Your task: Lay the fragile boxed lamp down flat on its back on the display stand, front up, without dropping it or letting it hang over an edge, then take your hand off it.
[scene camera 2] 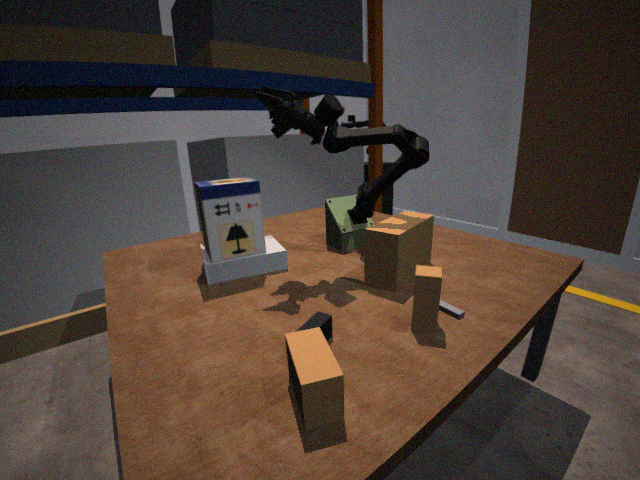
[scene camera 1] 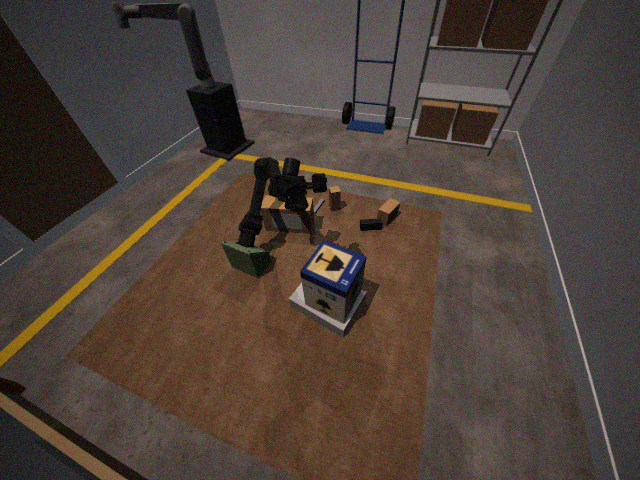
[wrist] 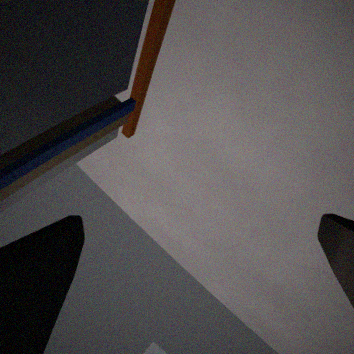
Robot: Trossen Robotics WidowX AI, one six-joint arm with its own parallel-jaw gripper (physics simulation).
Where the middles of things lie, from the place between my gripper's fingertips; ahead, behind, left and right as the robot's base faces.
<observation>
Now: the stand (scene camera 2: 275, 259) 50 cm below my hand, 8 cm to the right of it and 8 cm ahead of it.
</observation>
